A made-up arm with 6 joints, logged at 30 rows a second.
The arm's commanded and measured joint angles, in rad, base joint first. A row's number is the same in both.
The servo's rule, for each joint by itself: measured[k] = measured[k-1] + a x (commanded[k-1-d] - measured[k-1]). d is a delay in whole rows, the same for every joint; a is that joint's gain. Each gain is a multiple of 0.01, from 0.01 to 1. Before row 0 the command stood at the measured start. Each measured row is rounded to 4 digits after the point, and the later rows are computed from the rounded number. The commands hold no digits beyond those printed.
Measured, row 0:
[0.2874, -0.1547, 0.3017, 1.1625, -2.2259, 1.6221]
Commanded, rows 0 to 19:
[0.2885, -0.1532, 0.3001, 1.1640, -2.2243, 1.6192]
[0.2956, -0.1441, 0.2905, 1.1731, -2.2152, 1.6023]
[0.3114, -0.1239, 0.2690, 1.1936, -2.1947, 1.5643]
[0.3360, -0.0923, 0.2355, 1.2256, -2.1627, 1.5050]
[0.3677, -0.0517, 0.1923, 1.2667, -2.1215, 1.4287]
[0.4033, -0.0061, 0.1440, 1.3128, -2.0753, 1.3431]
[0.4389, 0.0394, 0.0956, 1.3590, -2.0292, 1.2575]
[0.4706, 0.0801, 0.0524, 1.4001, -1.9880, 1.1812]
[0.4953, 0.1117, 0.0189, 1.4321, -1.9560, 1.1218]
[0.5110, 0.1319, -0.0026, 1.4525, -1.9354, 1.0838]
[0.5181, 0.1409, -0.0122, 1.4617, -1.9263, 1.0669]
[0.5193, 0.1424, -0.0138, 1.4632, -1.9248, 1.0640]
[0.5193, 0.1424, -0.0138, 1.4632, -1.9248, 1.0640]
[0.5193, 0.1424, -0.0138, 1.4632, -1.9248, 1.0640]
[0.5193, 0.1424, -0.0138, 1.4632, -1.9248, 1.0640]
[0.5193, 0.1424, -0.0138, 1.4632, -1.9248, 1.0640]
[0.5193, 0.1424, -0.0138, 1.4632, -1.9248, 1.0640]
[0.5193, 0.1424, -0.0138, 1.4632, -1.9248, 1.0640]
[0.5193, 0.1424, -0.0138, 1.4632, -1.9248, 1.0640]
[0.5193, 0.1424, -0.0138, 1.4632, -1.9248, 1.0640]
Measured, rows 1 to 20:
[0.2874, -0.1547, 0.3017, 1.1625, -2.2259, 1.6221]
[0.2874, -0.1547, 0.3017, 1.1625, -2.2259, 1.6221]
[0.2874, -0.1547, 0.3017, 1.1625, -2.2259, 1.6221]
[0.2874, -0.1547, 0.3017, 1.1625, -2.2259, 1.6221]
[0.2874, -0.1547, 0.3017, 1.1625, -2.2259, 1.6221]
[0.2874, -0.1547, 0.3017, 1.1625, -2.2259, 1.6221]
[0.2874, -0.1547, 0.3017, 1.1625, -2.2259, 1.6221]
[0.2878, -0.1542, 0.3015, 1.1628, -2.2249, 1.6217]
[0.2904, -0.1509, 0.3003, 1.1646, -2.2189, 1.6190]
[0.2973, -0.1420, 0.2969, 1.1695, -2.2039, 1.6113]
[0.3101, -0.1256, 0.2901, 1.1790, -2.1784, 1.5964]
[0.3291, -0.1012, 0.2793, 1.1939, -2.1431, 1.5729]
[0.3536, -0.0698, 0.2644, 1.2141, -2.1011, 1.5407]
[0.3817, -0.0338, 0.2458, 1.2387, -2.0565, 1.5011]
[0.4110, 0.0038, 0.2245, 1.2661, -2.0140, 1.4563]
[0.4388, 0.0394, 0.2019, 1.2943, -1.9780, 1.4095]
[0.4626, 0.0699, 0.1794, 1.3212, -1.9516, 1.3639]
[0.4809, 0.0933, 0.1583, 1.3451, -1.9359, 1.3223]
[0.4936, 0.1095, 0.1394, 1.3652, -1.9290, 1.2861]
[0.5021, 0.1204, 0.1225, 1.3819, -1.9264, 1.2550]
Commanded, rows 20 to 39:
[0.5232, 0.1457, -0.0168, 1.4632, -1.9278, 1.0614]
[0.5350, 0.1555, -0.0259, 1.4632, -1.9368, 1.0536]
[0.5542, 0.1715, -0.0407, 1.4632, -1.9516, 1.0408]
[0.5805, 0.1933, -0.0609, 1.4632, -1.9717, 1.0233]
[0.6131, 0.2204, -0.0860, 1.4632, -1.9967, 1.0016]
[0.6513, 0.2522, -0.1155, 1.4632, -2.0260, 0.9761]
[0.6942, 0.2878, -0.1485, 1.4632, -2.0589, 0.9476]
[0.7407, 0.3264, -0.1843, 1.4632, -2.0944, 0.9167]
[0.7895, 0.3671, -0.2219, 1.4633, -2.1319, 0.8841]
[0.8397, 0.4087, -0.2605, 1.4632, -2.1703, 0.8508]
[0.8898, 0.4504, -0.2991, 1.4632, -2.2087, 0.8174]
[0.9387, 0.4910, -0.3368, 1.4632, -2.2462, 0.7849]
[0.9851, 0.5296, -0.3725, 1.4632, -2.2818, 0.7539]
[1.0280, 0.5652, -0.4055, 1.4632, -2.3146, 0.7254]
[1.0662, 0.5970, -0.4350, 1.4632, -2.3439, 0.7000]
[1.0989, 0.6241, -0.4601, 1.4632, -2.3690, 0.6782]
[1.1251, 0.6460, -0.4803, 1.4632, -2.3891, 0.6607]
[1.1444, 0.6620, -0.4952, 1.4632, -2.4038, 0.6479]
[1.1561, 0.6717, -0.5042, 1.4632, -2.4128, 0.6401]
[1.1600, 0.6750, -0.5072, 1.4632, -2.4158, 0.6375]
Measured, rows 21 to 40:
[0.5078, 0.1277, 0.1075, 1.3957, -1.9254, 1.2283]
[0.5116, 0.1326, 0.0942, 1.4072, -1.9250, 1.2053]
[0.5141, 0.1358, 0.0823, 1.4167, -1.9249, 1.1855]
[0.5158, 0.1380, 0.0717, 1.4246, -1.9248, 1.1685]
[0.5170, 0.1395, 0.0623, 1.4312, -1.9248, 1.1539]
[0.5178, 0.1405, 0.0539, 1.4366, -1.9248, 1.1413]
[0.5183, 0.1411, 0.0465, 1.4411, -1.9248, 1.1305]
[0.5199, 0.1426, 0.0395, 1.4449, -1.9267, 1.1208]
[0.5249, 0.1469, 0.0323, 1.4480, -1.9330, 1.1114]
[0.5346, 0.1550, 0.0243, 1.4506, -1.9445, 1.1015]
[0.5497, 0.1676, 0.0149, 1.4527, -1.9614, 1.0906]
[0.5706, 0.1850, 0.0038, 1.4545, -1.9833, 1.0781]
[0.5972, 0.2072, -0.0093, 1.4560, -2.0098, 1.0638]
[0.6292, 0.2338, -0.0246, 1.4572, -2.0402, 1.0475]
[0.6660, 0.2644, -0.0422, 1.4582, -2.0738, 1.0292]
[0.7068, 0.2983, -0.0620, 1.4591, -2.1098, 1.0089]
[0.7507, 0.3347, -0.0838, 1.4598, -2.1473, 0.9868]
[0.7966, 0.3729, -0.1075, 1.4604, -2.1854, 0.9631]
[0.8435, 0.4119, -0.1327, 1.4609, -2.2231, 0.9382]
[0.8902, 0.4507, -0.1591, 1.4613, -2.2595, 0.9124]

